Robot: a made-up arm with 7 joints. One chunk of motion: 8 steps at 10 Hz.
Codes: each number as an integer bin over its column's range. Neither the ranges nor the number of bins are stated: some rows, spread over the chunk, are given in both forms.
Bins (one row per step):
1: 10 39 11 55 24 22 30
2: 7 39 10 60 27 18 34
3: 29 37 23 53 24 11 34
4: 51 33 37 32 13 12 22
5: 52 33 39 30 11 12 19
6: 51 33 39 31 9 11 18
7: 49 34 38 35 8 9 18
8: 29 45 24 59 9 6 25
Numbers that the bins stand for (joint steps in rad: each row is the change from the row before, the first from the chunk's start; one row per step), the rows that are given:
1: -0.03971 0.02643 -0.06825 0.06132 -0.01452 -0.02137 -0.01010
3: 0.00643 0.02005 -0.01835 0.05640 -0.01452 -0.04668 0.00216
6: 0.05986 0.00729 0.04819 0.00227 -0.03857 -0.04668 -0.04686
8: 0.00643 0.04557 -0.01419 0.07116 -0.03857 -0.05819 -0.02541
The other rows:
2: -0.04700 0.02643 -0.07241 0.07362 -0.00971 -0.03057 0.00216
4: 0.05986 0.00729 0.03987 0.00473 -0.03216 -0.04438 -0.03460
5: 0.06229 0.00729 0.04819 -0.00019 -0.03537 -0.04438 -0.04379
7: 0.05500 0.01048 0.04403 0.01211 -0.04017 -0.05129 -0.04686

